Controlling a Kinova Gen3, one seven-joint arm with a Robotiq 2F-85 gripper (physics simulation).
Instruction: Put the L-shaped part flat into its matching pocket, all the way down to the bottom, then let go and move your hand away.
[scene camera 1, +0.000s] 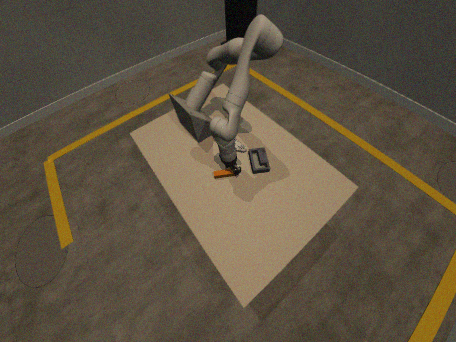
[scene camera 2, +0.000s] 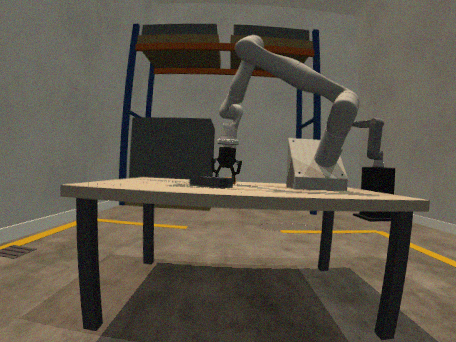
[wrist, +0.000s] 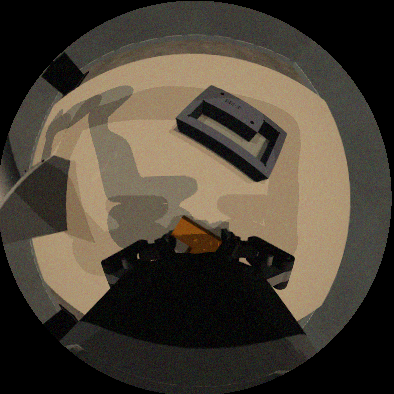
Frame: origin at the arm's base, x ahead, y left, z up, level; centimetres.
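Seen in the pictures: gripper, fingertip midpoint: (scene camera 1: 231, 170) (wrist: 197, 236); arm's base, link origin: (scene camera 1: 192, 107) (scene camera 2: 324, 159).
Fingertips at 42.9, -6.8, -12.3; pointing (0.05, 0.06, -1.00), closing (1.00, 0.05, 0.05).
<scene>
Offsets run from my fingertips to a thing's middle, as dx, dy, dz.
The orange L-shaped part @[-2.4, -3.4, +0.8] (scene camera 1: 222, 174) (wrist: 195, 236) lies low on the tan table top (scene camera 1: 257, 228) (scene camera 2: 121, 191). My gripper (scene camera 1: 234, 169) (scene camera 2: 226, 172) (wrist: 197, 236) is down at the table and is shut on one end of the part. In the wrist view the part shows between the two black fingers. The dark grey block with the L-shaped pocket @[+5.3, +15.1, +1.1] (scene camera 1: 259, 159) (scene camera 2: 205, 180) (wrist: 232, 131) lies flat on the table, a short way to the right of the gripper. Its pocket is empty.
The arm's grey wedge base (scene camera 1: 191, 119) (scene camera 2: 313, 165) (wrist: 32, 198) stands on the table behind the gripper. A dark box (scene camera 2: 171, 147) and a blue shelf rack (scene camera 2: 127, 102) stand behind the table. Yellow floor tape (scene camera 1: 58, 205) runs around it.
</scene>
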